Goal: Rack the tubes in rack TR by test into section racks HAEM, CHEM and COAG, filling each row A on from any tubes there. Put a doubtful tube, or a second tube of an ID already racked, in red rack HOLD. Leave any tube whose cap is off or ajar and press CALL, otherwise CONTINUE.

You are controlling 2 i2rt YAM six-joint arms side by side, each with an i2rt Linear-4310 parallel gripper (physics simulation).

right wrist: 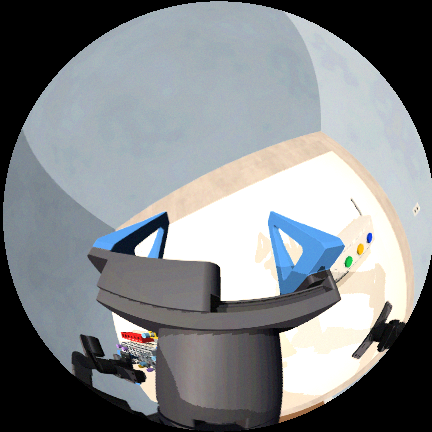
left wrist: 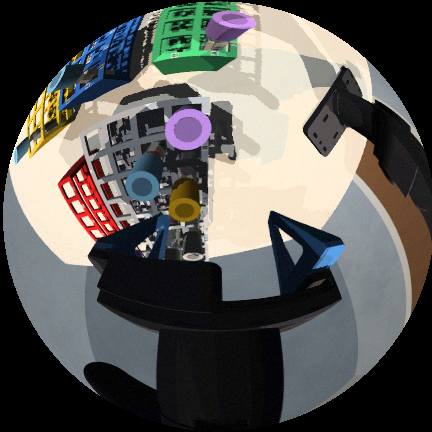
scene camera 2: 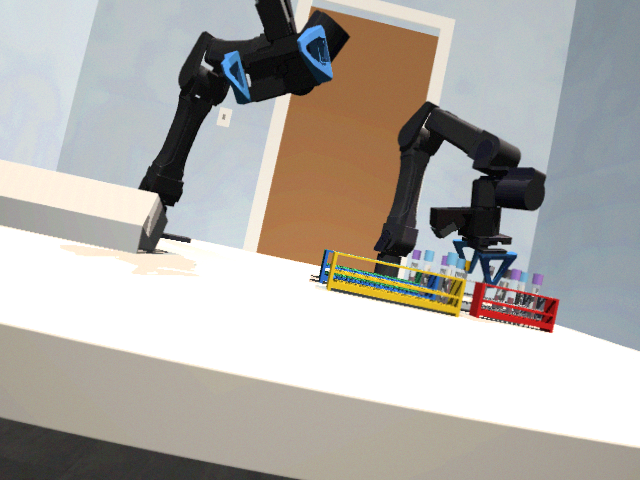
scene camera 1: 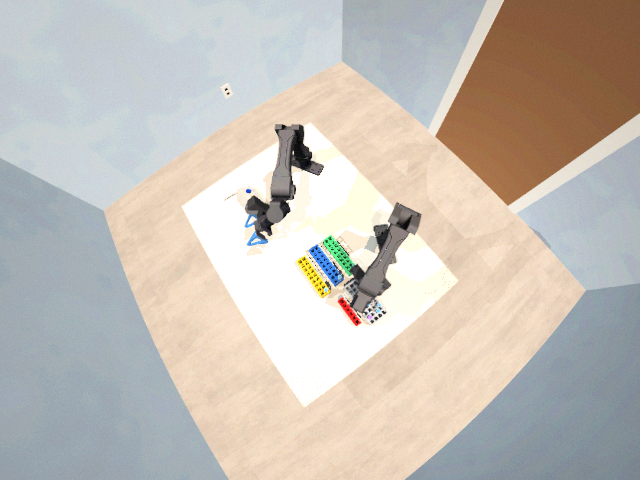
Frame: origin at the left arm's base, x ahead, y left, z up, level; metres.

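Seen in the pictures: left gripper, fingertip midpoint: point(left wrist: 218, 216) point(scene camera 2: 478, 280); right gripper, fingertip midpoint: point(right wrist: 217, 216) point(scene camera 2: 260, 58) point(scene camera 1: 246, 236); left arm's base, link origin: point(left wrist: 338, 104); right arm's base, link origin: point(scene camera 1: 305, 164).
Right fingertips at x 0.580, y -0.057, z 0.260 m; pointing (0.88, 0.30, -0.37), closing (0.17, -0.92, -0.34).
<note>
Pixels of each thing's top centre, then the offset from my right fingertips to it.
- purple cap, top centre: point(left wrist: 187, 129) point(scene camera 2: 447, 256) dx -0.419, dy +0.209, dz -0.166 m
- light-blue cap, top centre: point(left wrist: 141, 187) point(scene camera 2: 462, 258) dx -0.409, dy +0.238, dz -0.166 m
- amber cap, top centre: point(left wrist: 190, 213) point(scene camera 2: 467, 260) dx -0.435, dy +0.247, dz -0.166 m
- pale-topped tube, top centre: point(left wrist: 196, 255) dx -0.456, dy +0.289, dz -0.166 m
- green rack, top centre: point(scene camera 2: 374, 259) point(scene camera 1: 340, 254) dx -0.356, dy +0.081, dz -0.203 m
- blue rack, top centre: point(scene camera 2: 381, 261) point(scene camera 1: 325, 264) dx -0.285, dy +0.115, dz -0.203 m
- yellow rack, top centre: point(scene camera 2: 397, 264) point(scene camera 1: 312, 276) dx -0.220, dy +0.158, dz -0.203 m
- red rack, top centre: point(left wrist: 91, 228) point(scene camera 2: 517, 290) point(right wrist: 129, 336) point(scene camera 1: 349, 311) dx -0.351, dy +0.335, dz -0.203 m
- pale button box, top centre: point(scene camera 2: 85, 178) point(right wrist: 353, 244) point(scene camera 1: 251, 202) dx +0.023, dy -0.243, dz -0.176 m
- amber, top centre: point(right wrist: 361, 247) dx +0.017, dy -0.276, dz -0.185 m
In the left wrist view, grey rack TR point(left wrist: 86, 135) holds tubes with a purple cap point(left wrist: 188, 129), a light-blue cap point(left wrist: 142, 185) and an amber cap point(left wrist: 184, 209); a pale-topped tube point(left wrist: 193, 255) sits nearest the gripper. My left gripper point(left wrist: 218, 216) point(scene camera 2: 478, 276) is open above the rack, with nothing between its fingers. The green rack point(left wrist: 195, 64) point(scene camera 1: 338, 254) has a purple-capped tube; the blue rack point(left wrist: 97, 91) point(scene camera 1: 325, 265) and yellow rack point(scene camera 1: 312, 277) point(scene camera 2: 392, 299) each have a light-blue-capped tube at the near end. The red rack point(scene camera 1: 349, 311) point(scene camera 2: 478, 300) shows no tube. My right gripper point(right wrist: 217, 216) point(scene camera 2: 284, 85) is open and empty, held high.
A pale button box point(right wrist: 356, 231) with green point(right wrist: 349, 261), amber point(right wrist: 360, 249) and blue point(right wrist: 369, 238) buttons stands near the right arm; its labels are unreadable. The section racks stand side by side, close to TR. The left arm partly covers TR in scene camera 1.
</note>
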